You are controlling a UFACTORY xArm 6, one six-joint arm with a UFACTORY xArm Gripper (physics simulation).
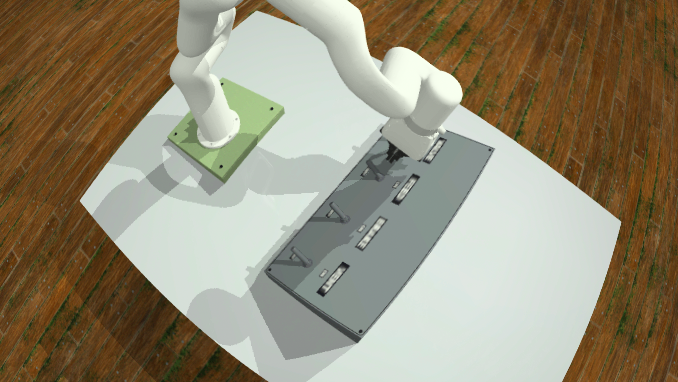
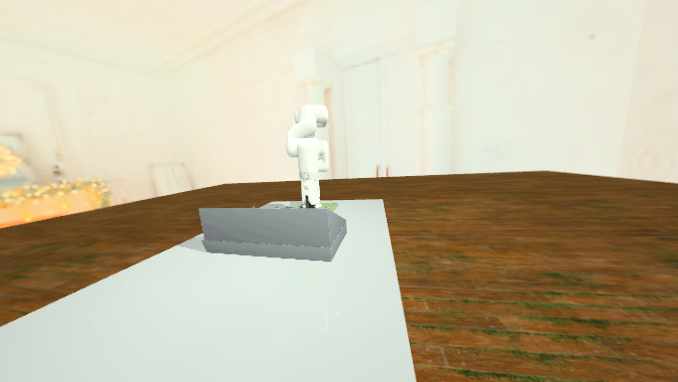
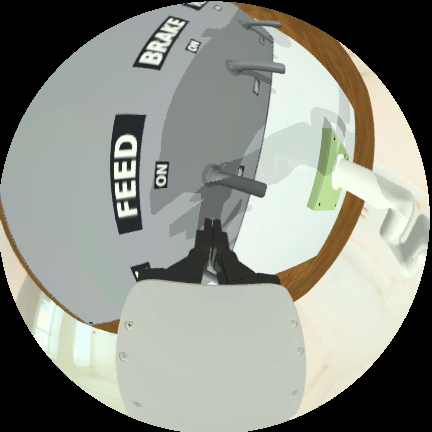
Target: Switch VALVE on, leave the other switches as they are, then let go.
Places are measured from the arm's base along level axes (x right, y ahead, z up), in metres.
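Pixels of known places: gripper, fingertip midpoint: [image 1: 391, 157] [image 3: 210, 229]; arm's base, origin of the base link: [image 1: 218, 128] [image 3: 337, 170].
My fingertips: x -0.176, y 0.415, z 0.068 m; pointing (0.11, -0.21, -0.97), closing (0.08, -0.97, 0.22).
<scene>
Ahead of a thing's pixels: the offset from my fingertips to its top centre. Level surfaces: height alone.
The grey switch panel [image 1: 440, 200] [image 2: 265, 227] [image 3: 60, 150] lies on the table. My gripper [image 1: 390, 160] [image 3: 210, 229] is shut and empty, low over the VALVE end of the panel, beside the FEED lever {dx +0.057, dy -0.007, dz +0.037 m} [image 1: 374, 170] [image 3: 242, 184]. The VALVE label {dx -0.065, dy +0.072, dz +0.034 m} [image 1: 435, 150] [image 3: 141, 271] shows partly; the VALVE lever is hidden behind my gripper and hand, so its position cannot be seen. The FEED lever leans to its OFF side, away from the FEED label {dx +0.055, dy +0.075, dz +0.034 m} [image 1: 405, 189] [image 3: 127, 174]. The BRAKE lever {dx +0.177, dy -0.005, dz +0.037 m} [image 1: 339, 212] [image 3: 260, 67] and the VENT lever {dx +0.297, dy -0.001, dz +0.037 m} [image 1: 301, 256] [image 3: 265, 23] lean to the same side.
The panel stands on a white table {dz -0.093 m} [image 1: 525, 240] [image 2: 225, 320] [image 3: 280, 230]. The arm's base is fixed to a green plate [image 1: 255, 107] [image 3: 326, 160], on the side of the panel that the levers lean toward. Arm shadows fall across the panel and the table.
</scene>
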